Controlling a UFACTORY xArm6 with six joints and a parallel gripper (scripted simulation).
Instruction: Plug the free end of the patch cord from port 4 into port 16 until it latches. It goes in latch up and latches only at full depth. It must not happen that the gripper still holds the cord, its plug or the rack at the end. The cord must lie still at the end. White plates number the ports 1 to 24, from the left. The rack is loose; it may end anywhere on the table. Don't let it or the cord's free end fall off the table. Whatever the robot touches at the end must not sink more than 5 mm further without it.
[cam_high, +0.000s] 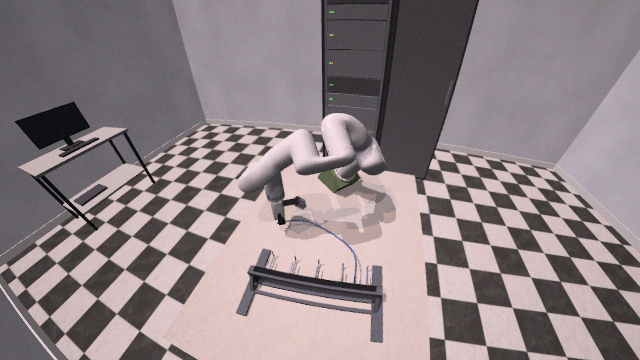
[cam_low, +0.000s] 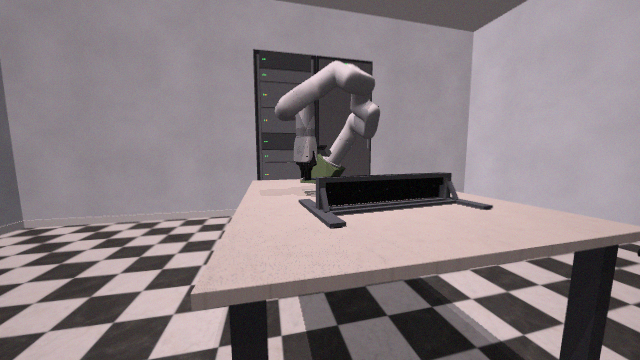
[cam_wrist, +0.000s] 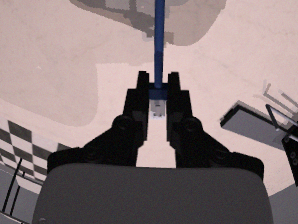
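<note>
Now: the free plug end 10 mm to the right of my hand, 10 mm below it and 10 mm ahead of it.
</note>
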